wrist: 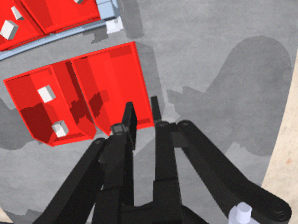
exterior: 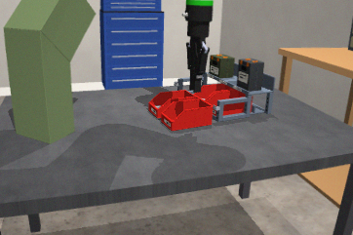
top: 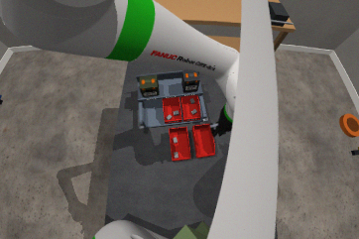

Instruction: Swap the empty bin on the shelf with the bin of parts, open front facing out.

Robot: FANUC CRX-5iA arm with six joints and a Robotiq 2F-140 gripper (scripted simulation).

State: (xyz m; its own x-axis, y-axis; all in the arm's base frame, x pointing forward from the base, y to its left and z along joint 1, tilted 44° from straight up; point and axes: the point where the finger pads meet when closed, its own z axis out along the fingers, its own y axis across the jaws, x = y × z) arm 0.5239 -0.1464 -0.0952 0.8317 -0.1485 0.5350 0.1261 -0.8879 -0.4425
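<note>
Now: the part 10 mm behind my hand, 210 mm to the left of it and 160 mm below it. Also, from my hand: grey shelf (210 mm ahead, 240 mm to the left, 110 mm below); dark box (290 mm ahead, 130 mm to the left, 10 mm below).
</note>
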